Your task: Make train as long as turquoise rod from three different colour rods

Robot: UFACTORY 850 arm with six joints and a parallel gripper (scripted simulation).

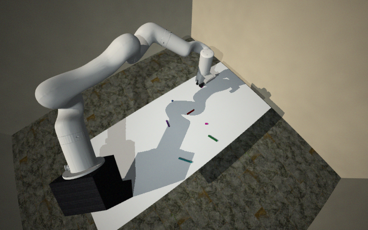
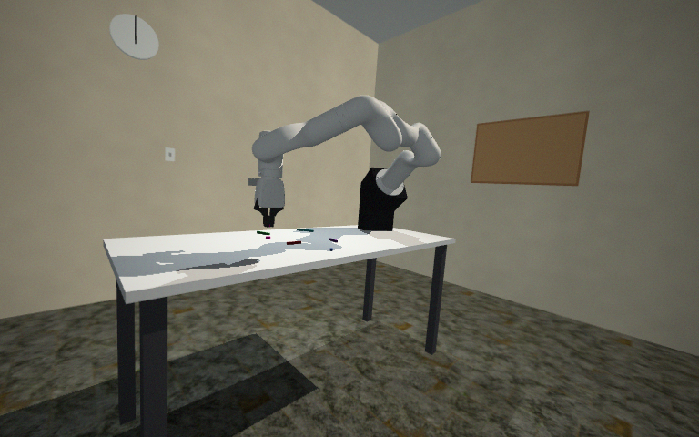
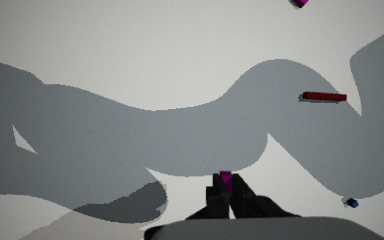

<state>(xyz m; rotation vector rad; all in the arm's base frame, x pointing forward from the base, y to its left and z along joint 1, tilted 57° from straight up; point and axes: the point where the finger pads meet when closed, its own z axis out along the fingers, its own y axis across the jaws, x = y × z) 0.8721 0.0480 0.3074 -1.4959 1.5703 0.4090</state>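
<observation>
My gripper is now 26 cm past the blue rod, 4 cm to the right of it and 11 cm above it. From my hand the other things lie so: red rod: 17 cm behind, 13 cm to the right, 11 cm below; green rod: 12 cm behind, 40 cm to the right, 11 cm below; purple rod: 38 cm behind, 13 cm to the right, 11 cm below.
</observation>
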